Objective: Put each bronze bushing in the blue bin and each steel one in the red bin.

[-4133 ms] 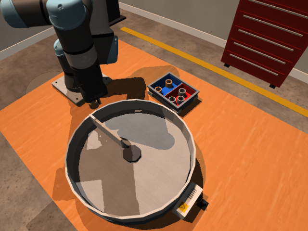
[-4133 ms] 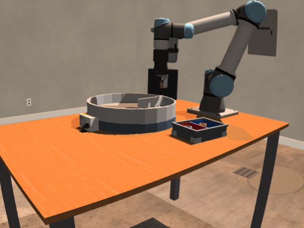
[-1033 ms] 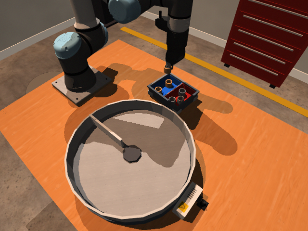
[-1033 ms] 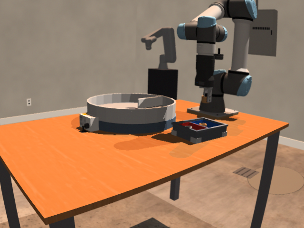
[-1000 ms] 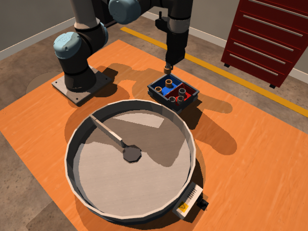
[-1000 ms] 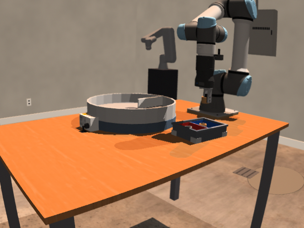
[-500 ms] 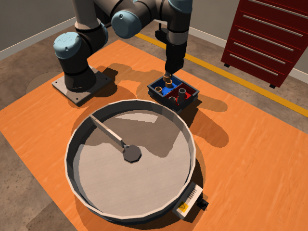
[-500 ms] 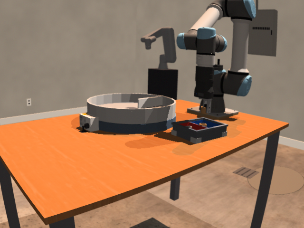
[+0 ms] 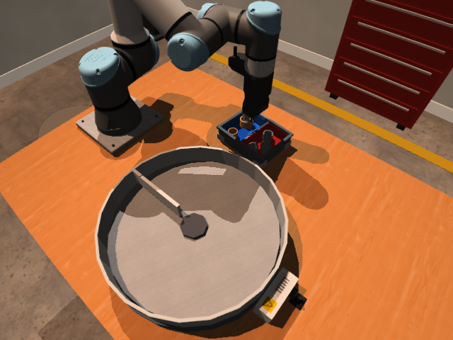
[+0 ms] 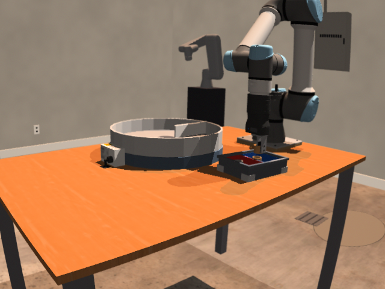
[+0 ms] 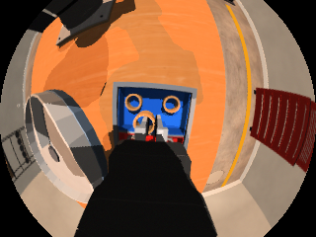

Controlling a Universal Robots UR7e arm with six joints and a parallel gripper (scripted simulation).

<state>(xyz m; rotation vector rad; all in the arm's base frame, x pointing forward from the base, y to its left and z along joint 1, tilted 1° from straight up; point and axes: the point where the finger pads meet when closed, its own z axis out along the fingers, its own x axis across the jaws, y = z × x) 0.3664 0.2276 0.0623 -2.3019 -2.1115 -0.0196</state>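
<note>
The bin is 30 mm ahead of my hand and 50 mm below it. Round my hand: turntable (110 mm ahead, 360 mm to the right, 30 mm below).
</note>
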